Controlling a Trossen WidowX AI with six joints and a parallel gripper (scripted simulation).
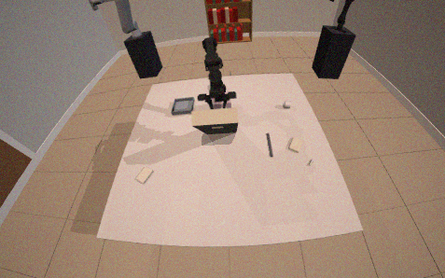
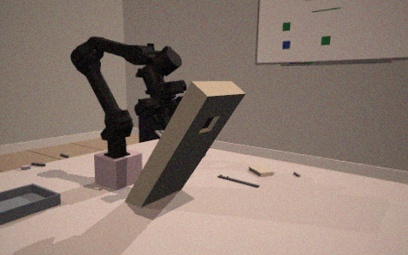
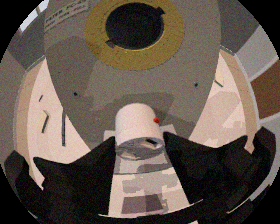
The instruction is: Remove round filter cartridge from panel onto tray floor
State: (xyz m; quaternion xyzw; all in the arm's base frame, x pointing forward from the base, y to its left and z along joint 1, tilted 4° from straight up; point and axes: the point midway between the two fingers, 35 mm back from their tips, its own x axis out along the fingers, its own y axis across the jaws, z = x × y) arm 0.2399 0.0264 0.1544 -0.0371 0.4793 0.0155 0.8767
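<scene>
The grey tray lies 310 mm behind my gripper tip, 310 mm to the right of it and 210 mm below it. Also, from my gripper tip: round filter cartridge right at my gripper tip.
</scene>
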